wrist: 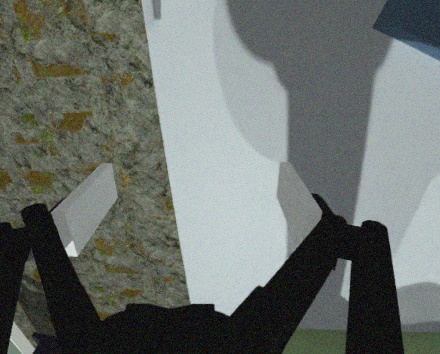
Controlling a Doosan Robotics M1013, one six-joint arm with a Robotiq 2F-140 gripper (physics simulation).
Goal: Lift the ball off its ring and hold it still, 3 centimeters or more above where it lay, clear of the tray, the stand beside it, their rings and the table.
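Frame: origin at the arm's base, x back, y right, z up, level; centimetres.
Seen in the pictures: gripper, between the fingertips: (196, 180).
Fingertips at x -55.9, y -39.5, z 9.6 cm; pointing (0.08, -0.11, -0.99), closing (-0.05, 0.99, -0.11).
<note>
A point is followed by its place in that frame.
My gripper (196, 180) @[y -39.5, x -55.9, z 9.6 cm] is wide open in the wrist view, with its two pale finger pads far apart and no thing between them. The ball, its ring and the stand's ring do not show in this view. A dark blue flat-sided thing (417, 22) @[y -21.8, x -68.4, z 0.0 cm] is cut off by the top right corner; I cannot tell whether it is the tray or the stand. It is beyond the right finger and apart from it.
A white surface (200, 215) @[y -41.4, x -40.4, z -5.6 cm] runs down the middle and right, with broad grey shadows across it. A mottled grey and brown stone-like surface (90, 100) fills the left. A small grey piece (157, 9) shows at the top edge. A green strip (320, 340) @[y -16.2, x -13.3, z -3.3 cm] lies at the bottom right.
</note>
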